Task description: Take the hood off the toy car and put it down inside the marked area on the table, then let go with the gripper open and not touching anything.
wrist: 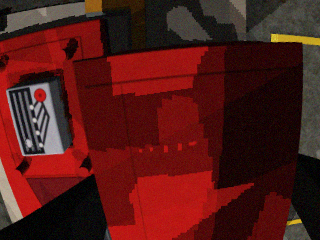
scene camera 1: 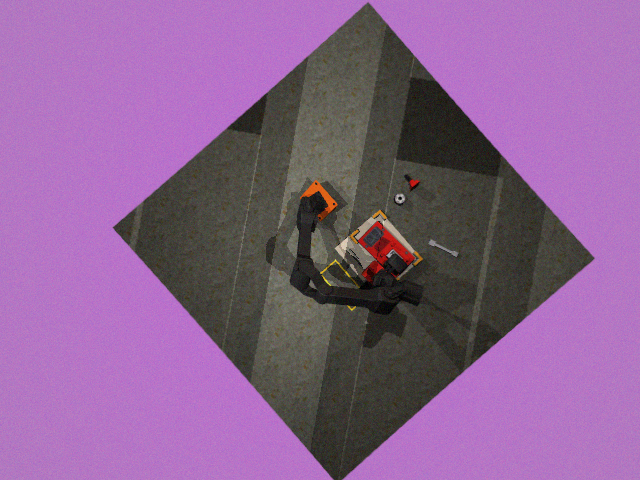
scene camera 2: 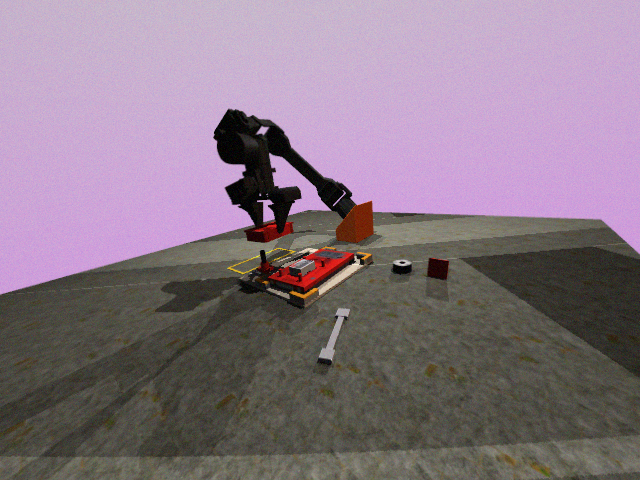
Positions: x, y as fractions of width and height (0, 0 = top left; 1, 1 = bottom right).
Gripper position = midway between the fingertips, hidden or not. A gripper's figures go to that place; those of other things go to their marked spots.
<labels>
My gripper (wrist: 0.61, 0.73): 10 cm from the lens. A red hood (wrist: 0.60, 0.56) is 8 cm from the lens.
</labels>
